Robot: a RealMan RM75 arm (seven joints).
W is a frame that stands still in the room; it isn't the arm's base.
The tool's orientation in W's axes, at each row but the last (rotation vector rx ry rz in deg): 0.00, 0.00, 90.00; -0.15, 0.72, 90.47; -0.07, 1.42, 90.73; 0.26, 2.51, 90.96; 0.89, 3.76, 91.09; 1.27, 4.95, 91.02; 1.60, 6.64, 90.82; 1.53, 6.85, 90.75
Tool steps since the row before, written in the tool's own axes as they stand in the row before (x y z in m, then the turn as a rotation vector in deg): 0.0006, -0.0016, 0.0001, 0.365, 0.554, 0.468; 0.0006, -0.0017, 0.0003, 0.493, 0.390, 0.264; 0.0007, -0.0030, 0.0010, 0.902, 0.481, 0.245; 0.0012, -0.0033, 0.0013, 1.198, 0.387, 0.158; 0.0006, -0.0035, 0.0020, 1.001, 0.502, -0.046; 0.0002, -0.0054, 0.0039, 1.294, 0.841, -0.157; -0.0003, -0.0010, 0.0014, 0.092, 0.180, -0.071; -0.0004, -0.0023, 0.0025, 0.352, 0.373, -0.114
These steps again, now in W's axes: 0.0016, 0.0006, 0.0001, -0.554, 0.365, 0.468; 0.0017, 0.0006, 0.0003, -0.392, 0.492, 0.262; 0.0030, 0.0008, 0.0009, -0.489, 0.900, 0.237; 0.0033, 0.0013, 0.0012, -0.403, 1.195, 0.140; 0.0036, 0.0007, 0.0018, -0.524, 0.989, -0.051; 0.0056, 0.0005, 0.0035, -0.876, 1.272, -0.150; 0.0011, -0.0002, 0.0013, -0.187, 0.085, -0.059; 0.0025, -0.0002, 0.0023, -0.388, 0.340, -0.099
